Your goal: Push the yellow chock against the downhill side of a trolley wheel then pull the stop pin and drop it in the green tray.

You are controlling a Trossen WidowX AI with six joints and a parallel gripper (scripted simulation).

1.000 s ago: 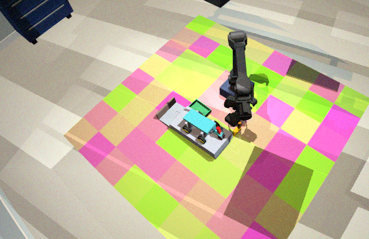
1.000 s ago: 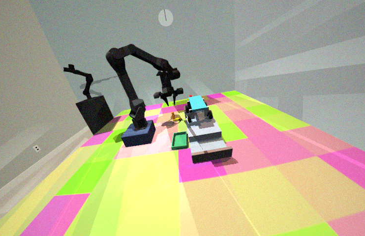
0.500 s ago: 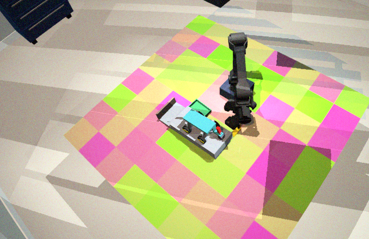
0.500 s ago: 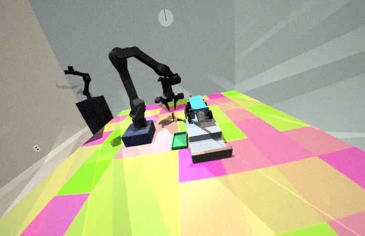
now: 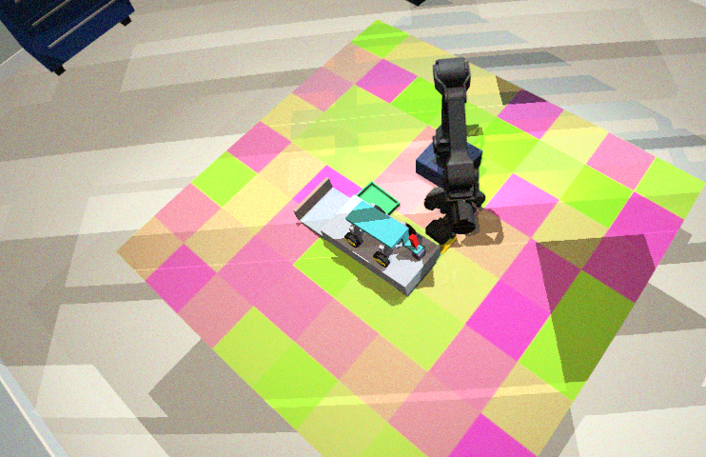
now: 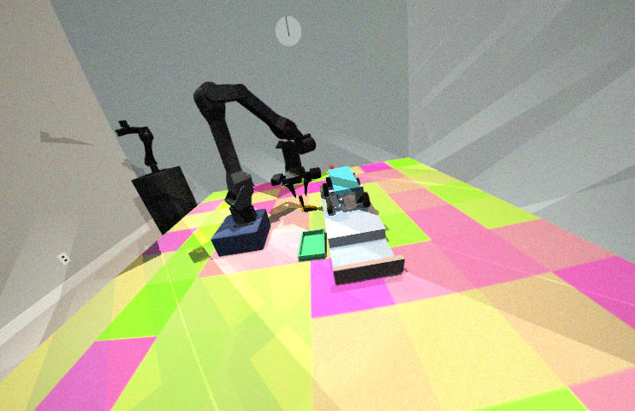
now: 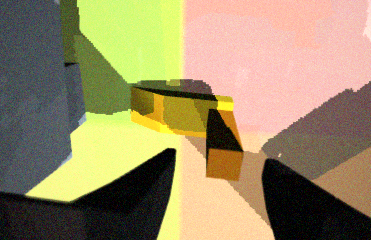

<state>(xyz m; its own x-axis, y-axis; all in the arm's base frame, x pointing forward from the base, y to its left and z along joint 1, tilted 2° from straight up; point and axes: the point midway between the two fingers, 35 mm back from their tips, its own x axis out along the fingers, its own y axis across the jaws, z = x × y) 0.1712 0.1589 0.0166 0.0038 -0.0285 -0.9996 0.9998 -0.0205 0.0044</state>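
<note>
Right now the yellow chock is 4 cm below my gripper tip and 2 cm ahead of it. Round my gripper tip: red-headed stop pin 14 cm ahead, 7 cm above, 3 cm to the right; trolley 16 cm ahead, 13 cm to the right, 5 cm above.
</note>
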